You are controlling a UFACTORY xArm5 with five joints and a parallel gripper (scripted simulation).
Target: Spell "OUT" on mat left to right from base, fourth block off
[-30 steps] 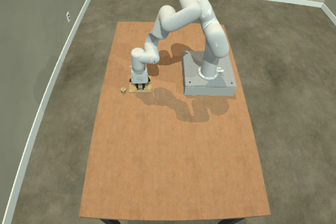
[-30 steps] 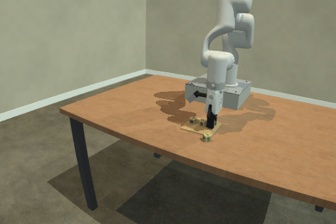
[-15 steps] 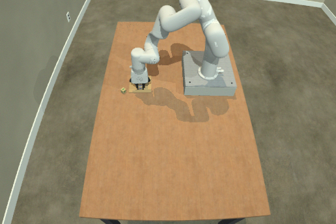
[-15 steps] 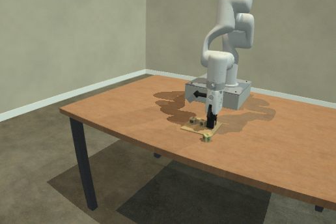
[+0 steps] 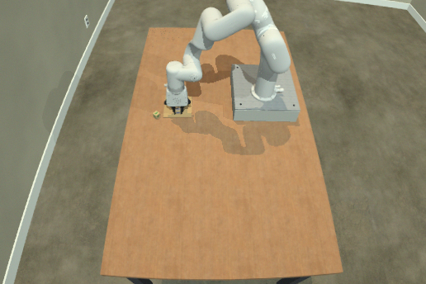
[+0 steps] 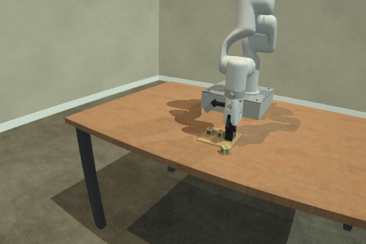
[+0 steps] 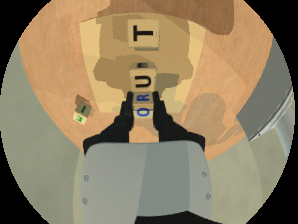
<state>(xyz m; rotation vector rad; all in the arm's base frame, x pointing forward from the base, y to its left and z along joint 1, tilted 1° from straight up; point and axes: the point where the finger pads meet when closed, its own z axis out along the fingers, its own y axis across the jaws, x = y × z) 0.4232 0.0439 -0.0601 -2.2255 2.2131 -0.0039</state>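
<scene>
Now: hand 40 mm to the left of the U block and 10 mm above it. Round my hand: tan mat 40 mm to the right, 20 mm below.
</scene>
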